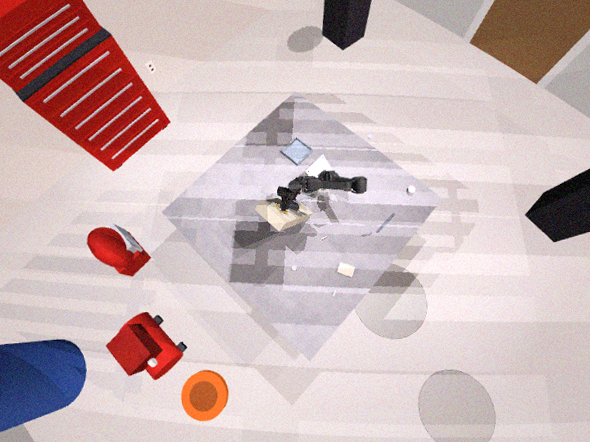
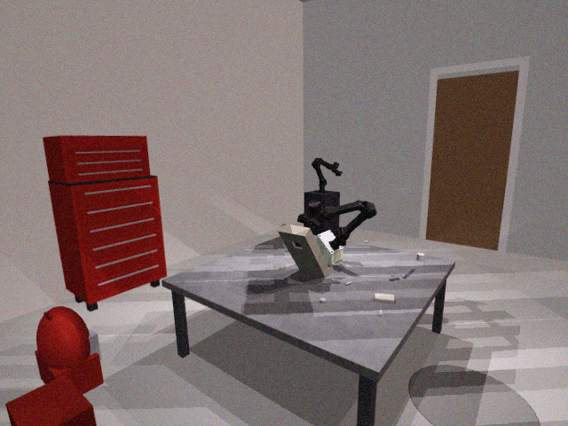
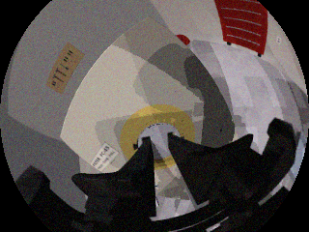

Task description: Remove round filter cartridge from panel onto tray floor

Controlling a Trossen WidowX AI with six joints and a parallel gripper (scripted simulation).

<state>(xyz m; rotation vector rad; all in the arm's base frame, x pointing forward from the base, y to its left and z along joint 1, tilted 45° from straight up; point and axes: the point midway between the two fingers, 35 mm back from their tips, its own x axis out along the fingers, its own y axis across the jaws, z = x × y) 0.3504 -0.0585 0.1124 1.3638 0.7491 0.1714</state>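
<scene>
Right now my gripper tip is 8 cm above the beige service panel and 4 cm past it. Round my gripper tip: round filter cartridge: 1 cm below, 1 cm ahead; then small block: 46 cm to the left, 23 cm below, 9 cm behind; then square tray: 40 cm behind, 33 cm to the right, 23 cm below.
</scene>
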